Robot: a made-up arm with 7 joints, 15 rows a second.
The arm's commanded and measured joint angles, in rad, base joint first. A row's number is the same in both.
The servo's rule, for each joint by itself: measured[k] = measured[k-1] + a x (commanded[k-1-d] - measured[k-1]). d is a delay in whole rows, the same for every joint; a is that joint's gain. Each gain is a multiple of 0.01, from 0.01 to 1. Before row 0 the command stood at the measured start. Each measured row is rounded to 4 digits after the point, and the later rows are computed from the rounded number. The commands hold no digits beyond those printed.
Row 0, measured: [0.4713 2.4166 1.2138 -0.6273 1.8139 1.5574 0.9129]
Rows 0 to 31, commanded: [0.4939 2.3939 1.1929 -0.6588 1.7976 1.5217 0.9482]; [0.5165 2.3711 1.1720 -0.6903 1.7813 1.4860 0.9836]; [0.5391 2.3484 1.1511 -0.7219 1.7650 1.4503 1.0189]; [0.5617 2.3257 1.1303 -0.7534 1.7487 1.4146 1.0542]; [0.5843 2.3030 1.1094 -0.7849 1.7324 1.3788 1.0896]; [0.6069 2.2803 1.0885 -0.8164 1.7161 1.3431 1.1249]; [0.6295 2.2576 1.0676 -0.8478 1.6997 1.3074 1.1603]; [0.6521 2.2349 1.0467 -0.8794 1.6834 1.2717 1.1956]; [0.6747 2.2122 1.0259 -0.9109 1.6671 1.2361 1.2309]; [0.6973 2.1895 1.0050 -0.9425 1.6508 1.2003 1.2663]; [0.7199 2.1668 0.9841 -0.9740 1.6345 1.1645 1.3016]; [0.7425 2.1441 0.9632 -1.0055 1.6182 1.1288 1.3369]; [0.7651 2.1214 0.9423 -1.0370 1.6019 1.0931 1.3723]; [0.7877 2.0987 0.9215 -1.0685 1.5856 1.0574 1.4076]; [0.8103 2.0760 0.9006 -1.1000 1.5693 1.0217 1.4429]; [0.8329 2.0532 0.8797 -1.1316 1.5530 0.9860 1.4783]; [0.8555 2.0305 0.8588 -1.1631 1.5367 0.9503 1.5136]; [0.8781 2.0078 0.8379 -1.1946 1.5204 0.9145 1.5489]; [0.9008 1.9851 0.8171 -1.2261 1.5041 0.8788 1.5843]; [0.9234 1.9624 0.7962 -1.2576 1.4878 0.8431 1.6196]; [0.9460 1.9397 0.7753 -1.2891 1.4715 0.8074 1.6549]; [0.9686 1.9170 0.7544 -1.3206 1.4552 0.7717 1.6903]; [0.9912 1.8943 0.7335 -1.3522 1.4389 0.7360 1.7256]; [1.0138 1.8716 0.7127 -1.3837 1.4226 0.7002 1.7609]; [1.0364 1.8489 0.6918 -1.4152 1.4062 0.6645 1.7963]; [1.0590 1.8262 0.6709 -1.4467 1.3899 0.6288 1.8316]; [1.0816 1.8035 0.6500 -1.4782 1.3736 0.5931 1.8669]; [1.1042 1.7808 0.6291 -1.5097 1.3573 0.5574 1.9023]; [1.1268 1.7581 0.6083 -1.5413 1.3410 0.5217 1.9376]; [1.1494 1.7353 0.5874 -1.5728 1.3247 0.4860 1.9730]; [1.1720 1.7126 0.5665 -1.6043 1.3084 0.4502 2.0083]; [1.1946 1.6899 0.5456 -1.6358 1.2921 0.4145 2.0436]
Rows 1 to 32, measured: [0.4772 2.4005 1.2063 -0.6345 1.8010 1.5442 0.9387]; [0.4874 2.3796 1.1940 -0.6473 1.7854 1.5227 0.9715]; [0.5008 2.3574 1.1786 -0.6645 1.7693 1.4959 1.0061]; [0.5166 2.3349 1.1612 -0.6849 1.7530 1.4658 1.0412]; [0.5342 2.3123 1.1426 -0.7079 1.7367 1.4336 1.0765]; [0.5531 2.2896 1.1231 -0.7329 1.7204 1.4001 1.1118]; [0.5730 2.2669 1.1031 -0.7593 1.7040 1.3658 1.1472]; [0.5936 2.2442 1.0828 -0.7869 1.6877 1.3310 1.1825]; [0.6147 2.2215 1.0623 -0.8154 1.6714 1.2959 1.2178]; [0.6362 2.1988 1.0417 -0.8446 1.6551 1.2605 1.2532]; [0.6580 2.1761 1.0210 -0.8744 1.6388 1.2250 1.2885]; [0.6800 2.1534 1.0002 -0.9046 1.6225 1.1894 1.3238]; [0.7021 2.1307 0.9794 -0.9351 1.6062 1.1538 1.3592]; [0.7244 2.1080 0.9586 -0.9658 1.5899 1.1181 1.3945]; [0.7467 2.0853 0.9377 -0.9967 1.5736 1.0824 1.4298]; [0.7691 2.0625 0.9168 -1.0277 1.5573 1.0467 1.4652]; [0.7916 2.0398 0.8959 -1.0588 1.5410 1.0110 1.5005]; [0.8141 2.0171 0.8750 -1.0900 1.5247 0.9753 1.5358]; [0.8366 1.9944 0.8542 -1.1213 1.5084 0.9396 1.5712]; [0.8592 1.9717 0.8333 -1.1526 1.4921 0.9039 1.6065]; [0.8818 1.9490 0.8124 -1.1840 1.4758 0.8682 1.6418]; [0.9044 1.9263 0.7915 -1.2154 1.4595 0.8325 1.6772]; [0.9270 1.9036 0.7706 -1.2469 1.4432 0.7968 1.7125]; [0.9496 1.8809 0.7498 -1.2784 1.4269 0.7611 1.7478]; [0.9722 1.8582 0.7289 -1.3099 1.4105 0.7254 1.7832]; [0.9948 1.8355 0.7080 -1.3414 1.3942 0.6897 1.8185]; [1.0174 1.8128 0.6871 -1.3729 1.3779 0.6540 1.8538]; [1.0400 1.7901 0.6662 -1.4044 1.3616 0.6183 1.8892]; [1.0626 1.7674 0.6454 -1.4359 1.3453 0.5826 1.9245]; [1.0852 1.7446 0.6245 -1.4674 1.3290 0.5469 1.9599]; [1.1078 1.7219 0.6036 -1.4989 1.3127 0.5111 1.9952]; [1.1304 1.6992 0.5827 -1.5304 1.2964 0.4754 2.0305]
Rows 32 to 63, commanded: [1.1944 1.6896 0.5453 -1.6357 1.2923 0.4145 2.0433]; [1.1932 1.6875 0.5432 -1.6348 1.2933 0.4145 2.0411]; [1.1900 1.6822 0.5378 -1.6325 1.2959 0.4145 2.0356]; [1.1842 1.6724 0.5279 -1.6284 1.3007 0.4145 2.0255]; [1.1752 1.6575 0.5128 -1.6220 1.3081 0.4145 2.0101]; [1.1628 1.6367 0.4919 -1.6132 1.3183 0.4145 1.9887]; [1.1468 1.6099 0.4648 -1.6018 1.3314 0.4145 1.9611]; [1.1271 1.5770 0.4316 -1.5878 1.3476 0.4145 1.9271]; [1.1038 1.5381 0.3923 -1.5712 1.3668 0.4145 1.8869]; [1.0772 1.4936 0.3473 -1.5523 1.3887 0.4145 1.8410]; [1.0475 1.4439 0.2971 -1.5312 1.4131 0.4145 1.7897]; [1.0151 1.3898 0.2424 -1.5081 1.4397 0.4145 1.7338]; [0.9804 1.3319 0.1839 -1.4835 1.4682 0.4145 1.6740]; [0.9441 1.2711 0.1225 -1.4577 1.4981 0.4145 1.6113]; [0.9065 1.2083 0.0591 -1.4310 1.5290 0.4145 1.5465]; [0.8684 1.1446 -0.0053 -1.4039 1.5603 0.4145 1.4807]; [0.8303 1.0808 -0.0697 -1.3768 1.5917 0.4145 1.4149]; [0.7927 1.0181 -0.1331 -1.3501 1.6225 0.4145 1.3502]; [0.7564 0.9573 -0.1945 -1.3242 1.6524 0.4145 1.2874]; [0.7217 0.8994 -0.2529 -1.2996 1.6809 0.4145 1.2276]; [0.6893 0.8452 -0.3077 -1.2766 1.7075 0.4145 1.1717]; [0.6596 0.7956 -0.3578 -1.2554 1.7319 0.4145 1.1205]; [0.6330 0.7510 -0.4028 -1.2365 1.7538 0.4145 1.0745]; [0.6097 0.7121 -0.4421 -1.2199 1.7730 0.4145 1.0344]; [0.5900 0.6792 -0.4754 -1.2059 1.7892 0.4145 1.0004]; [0.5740 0.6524 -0.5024 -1.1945 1.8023 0.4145 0.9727]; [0.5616 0.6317 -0.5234 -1.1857 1.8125 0.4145 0.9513]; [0.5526 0.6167 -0.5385 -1.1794 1.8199 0.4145 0.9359]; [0.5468 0.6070 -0.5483 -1.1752 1.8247 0.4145 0.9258]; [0.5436 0.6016 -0.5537 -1.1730 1.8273 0.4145 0.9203]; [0.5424 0.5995 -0.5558 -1.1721 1.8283 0.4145 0.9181]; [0.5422 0.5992 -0.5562 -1.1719 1.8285 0.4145 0.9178]
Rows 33 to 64, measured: [1.1470 1.6924 0.5692 -1.5546 1.2932 0.4529 2.0398]; [1.1590 1.6889 0.5598 -1.5730 1.2933 0.4387 2.0407]; [1.1671 1.6841 0.5519 -1.5867 1.2954 0.4297 2.0370]; [1.1715 1.6758 0.5433 -1.5963 1.2996 0.4241 2.0286]; [1.1725 1.6628 0.5323 -1.6022 1.3063 0.4205 2.0151]; [1.1700 1.6443 0.5178 -1.6047 1.3158 0.4183 1.9958]; [1.1640 1.6199 0.4987 -1.6040 1.3281 0.4169 1.9705]; [1.1544 1.5894 0.4745 -1.6003 1.3435 0.4160 1.9388]; [1.1412 1.5530 0.4449 -1.5936 1.3619 0.4154 1.9009]; [1.1246 1.5108 0.4098 -1.5841 1.3831 0.4151 1.8572]; [1.1046 1.4633 0.3692 -1.5719 1.4068 0.4149 1.8079]; [1.0813 1.4111 0.3236 -1.5572 1.4328 0.4148 1.7538]; [1.0551 1.3549 0.2733 -1.5402 1.4608 0.4147 1.6955]; [1.0262 1.2954 0.2190 -1.5212 1.4903 0.4146 1.6340]; [0.9951 1.2336 0.1614 -1.5005 1.5209 0.4146 1.5701]; [0.9622 1.1704 0.1014 -1.4783 1.5520 0.4146 1.5048]; [0.9279 1.1068 0.0398 -1.4550 1.5834 0.4146 1.4392]; [0.8927 1.0438 -0.0224 -1.4309 1.6143 0.4146 1.3742]; [0.8573 0.9824 -0.0844 -1.4064 1.6444 0.4146 1.3108]; [0.8220 0.9235 -0.1451 -1.3818 1.6732 0.4146 1.2501]; [0.7875 0.8679 -0.2036 -1.3576 1.7003 0.4146 1.1929]; [0.7542 0.8166 -0.2591 -1.3341 1.7253 0.4146 1.1400]; [0.7227 0.7700 -0.3108 -1.3117 1.7478 0.4146 1.0922]; [0.6933 0.7289 -0.3581 -1.2906 1.7677 0.4146 1.0500]; [0.6664 0.6936 -0.4003 -1.2711 1.7847 0.4146 1.0138]; [0.6424 0.6643 -0.4371 -1.2535 1.7986 0.4146 0.9838]; [0.6214 0.6412 -0.4682 -1.2379 1.8096 0.4146 0.9601]; [0.6035 0.6238 -0.4935 -1.2244 1.8177 0.4146 0.9424]; [0.5888 0.6119 -0.5132 -1.2131 1.8232 0.4146 0.9303]; [0.5770 0.6046 -0.5278 -1.2039 1.8264 0.4146 0.9230]; [0.5680 0.6010 -0.5379 -1.1966 1.8279 0.4146 0.9194]; [0.5613 0.5997 -0.5445 -1.1909 1.8284 0.4146 0.9182]
